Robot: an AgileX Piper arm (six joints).
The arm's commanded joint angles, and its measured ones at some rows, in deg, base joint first. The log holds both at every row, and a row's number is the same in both.
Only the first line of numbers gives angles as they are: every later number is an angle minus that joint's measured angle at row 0.
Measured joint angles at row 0: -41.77, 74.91, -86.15, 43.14, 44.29, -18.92
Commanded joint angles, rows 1 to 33: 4.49, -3.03, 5.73, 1.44, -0.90, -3.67; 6.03, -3.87, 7.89, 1.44, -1.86, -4.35; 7.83, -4.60, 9.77, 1.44, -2.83, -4.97; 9.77, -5.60, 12.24, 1.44, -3.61, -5.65; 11.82, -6.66, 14.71, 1.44, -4.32, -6.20; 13.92, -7.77, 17.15, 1.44, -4.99, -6.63; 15.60, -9.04, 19.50, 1.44, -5.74, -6.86; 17.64, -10.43, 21.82, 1.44, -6.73, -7.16; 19.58, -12.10, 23.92, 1.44, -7.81, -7.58; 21.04, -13.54, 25.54, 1.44, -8.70, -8.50; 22.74, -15.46, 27.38, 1.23, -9.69, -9.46; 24.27, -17.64, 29.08, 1.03, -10.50, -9.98; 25.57, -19.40, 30.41, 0.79, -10.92, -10.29; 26.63, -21.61, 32.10, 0.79, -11.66, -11.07; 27.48, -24.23, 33.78, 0.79, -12.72, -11.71; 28.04, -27.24, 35.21, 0.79, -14.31, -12.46; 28.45, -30.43, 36.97, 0.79, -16.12, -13.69; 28.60, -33.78, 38.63, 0.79, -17.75, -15.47; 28.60, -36.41, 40.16, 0.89, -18.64, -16.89; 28.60, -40.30, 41.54, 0.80, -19.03, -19.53; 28.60, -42.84, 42.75, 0.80, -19.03, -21.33; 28.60, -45.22, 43.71, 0.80, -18.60, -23.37; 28.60, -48.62, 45.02, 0.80, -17.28, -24.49; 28.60, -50.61, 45.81, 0.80, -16.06, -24.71; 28.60, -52.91, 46.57, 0.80, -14.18, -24.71; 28.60, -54.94, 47.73, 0.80, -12.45, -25.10; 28.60, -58.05, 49.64, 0.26, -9.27, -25.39; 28.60, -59.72, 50.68, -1.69, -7.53, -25.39; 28.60, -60.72, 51.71, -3.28, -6.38, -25.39; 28.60, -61.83, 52.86, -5.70, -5.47, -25.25; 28.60, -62.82, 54.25, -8.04, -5.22, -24.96; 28.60, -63.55, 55.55, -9.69, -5.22, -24.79; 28.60, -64.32, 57.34, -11.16, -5.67, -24.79
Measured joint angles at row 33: 28.39, -61.03, 52.30, -4.40, -7.14, -24.49
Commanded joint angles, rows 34 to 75: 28.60, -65.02, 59.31, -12.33, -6.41, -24.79; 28.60, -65.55, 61.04, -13.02, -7.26, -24.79; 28.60, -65.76, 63.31, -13.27, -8.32, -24.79; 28.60, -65.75, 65.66, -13.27, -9.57, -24.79; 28.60, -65.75, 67.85, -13.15, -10.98, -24.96; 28.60, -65.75, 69.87, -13.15, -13.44, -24.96; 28.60, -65.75, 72.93, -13.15, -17.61, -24.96; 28.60, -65.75, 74.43, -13.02, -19.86, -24.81; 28.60, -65.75, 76.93, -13.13, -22.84, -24.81; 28.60, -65.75, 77.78, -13.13, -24.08, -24.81; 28.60, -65.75, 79.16, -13.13, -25.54, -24.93; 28.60, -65.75, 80.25, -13.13, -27.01, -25.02; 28.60, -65.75, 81.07, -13.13, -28.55, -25.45; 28.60, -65.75, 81.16, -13.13, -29.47, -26.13; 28.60, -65.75, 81.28, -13.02, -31.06, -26.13; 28.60, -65.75, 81.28, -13.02, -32.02, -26.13; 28.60, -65.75, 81.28, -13.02, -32.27, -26.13; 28.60, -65.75, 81.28, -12.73, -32.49, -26.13; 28.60, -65.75, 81.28, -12.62, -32.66, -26.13; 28.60, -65.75, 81.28, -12.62, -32.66, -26.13; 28.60, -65.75, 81.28, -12.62, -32.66, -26.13; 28.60, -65.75, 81.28, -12.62, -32.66, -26.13; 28.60, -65.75, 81.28, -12.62, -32.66, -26.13; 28.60, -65.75, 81.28, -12.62, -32.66, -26.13; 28.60, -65.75, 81.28, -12.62, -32.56, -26.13; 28.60, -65.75, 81.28, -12.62, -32.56, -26.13; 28.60, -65.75, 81.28, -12.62, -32.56, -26.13; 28.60, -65.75, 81.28, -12.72, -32.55, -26.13; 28.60, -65.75, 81.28, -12.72, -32.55, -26.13; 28.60, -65.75, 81.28, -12.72, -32.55, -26.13; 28.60, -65.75, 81.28, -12.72, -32.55, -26.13; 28.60, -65.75, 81.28, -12.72, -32.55, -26.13; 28.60, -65.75, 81.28, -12.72, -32.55, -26.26; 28.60, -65.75, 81.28, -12.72, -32.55, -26.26; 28.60, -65.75, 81.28, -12.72, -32.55, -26.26; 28.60, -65.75, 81.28, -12.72, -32.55, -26.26; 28.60, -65.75, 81.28, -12.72, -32.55, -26.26; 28.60, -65.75, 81.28, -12.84, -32.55, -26.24; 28.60, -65.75, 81.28, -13.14, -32.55, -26.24; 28.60, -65.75, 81.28, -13.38, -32.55, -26.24; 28.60, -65.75, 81.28, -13.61, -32.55, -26.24; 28.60, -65.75, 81.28, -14.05, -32.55, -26.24
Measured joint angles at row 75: 28.39, -65.51, 80.96, -13.30, -32.32, -25.68
